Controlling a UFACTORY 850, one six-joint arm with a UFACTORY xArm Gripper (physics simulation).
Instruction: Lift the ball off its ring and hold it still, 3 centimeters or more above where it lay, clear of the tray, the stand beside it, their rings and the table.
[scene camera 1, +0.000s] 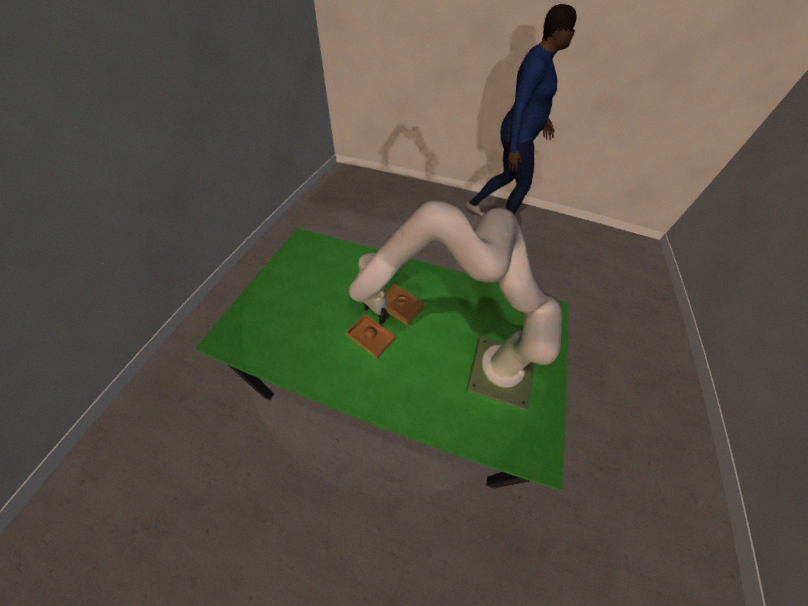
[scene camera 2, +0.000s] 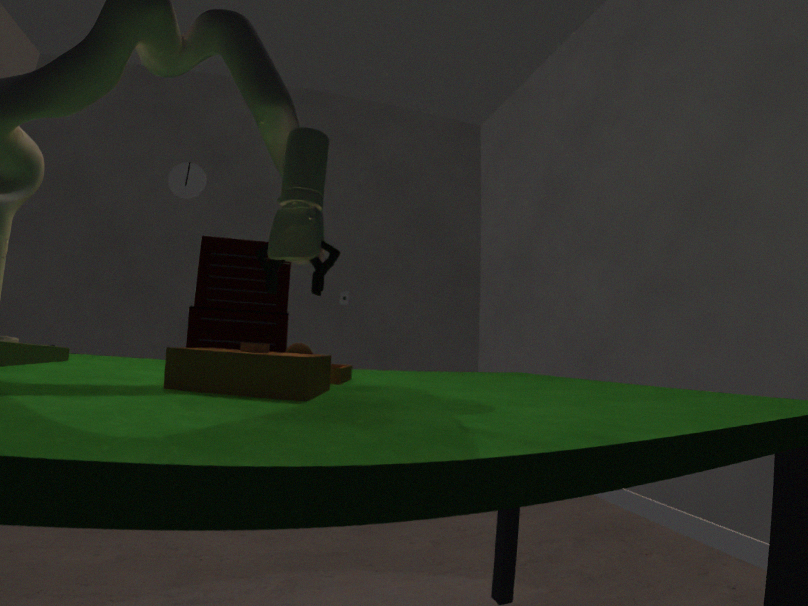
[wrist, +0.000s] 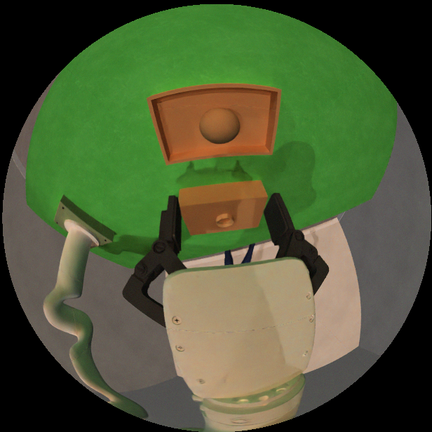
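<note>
The brown ball (scene camera 1: 370, 332) (scene camera 2: 299, 348) (wrist: 219, 125) sits in the middle of the shallow orange tray (scene camera 1: 361, 345) (scene camera 2: 341, 374) (wrist: 175, 125); the ring under it is hidden. The orange block-shaped stand (scene camera 1: 407, 317) (scene camera 2: 248, 373) (wrist: 200, 215) is beside the tray, with a small bare ring (scene camera 2: 254, 347) (wrist: 223, 225) on top. My gripper (scene camera 1: 374, 313) (scene camera 2: 294, 291) (wrist: 225, 202) is open and empty, pointing down. It is well above the table, near the stand and the gap towards the tray. In the wrist view the ball lies beyond the fingertips.
The green table (scene camera 1: 293, 293) (scene camera 2: 554, 404) (wrist: 100, 125) carries both pieces. The arm's base plate (scene camera 1: 479, 388) (wrist: 62, 212) is at the right in scene camera 1. A person in blue (scene camera 1: 531, 91) is by the wall behind the table. A dark red cabinet (scene camera 2: 241, 280) stands beyond the table.
</note>
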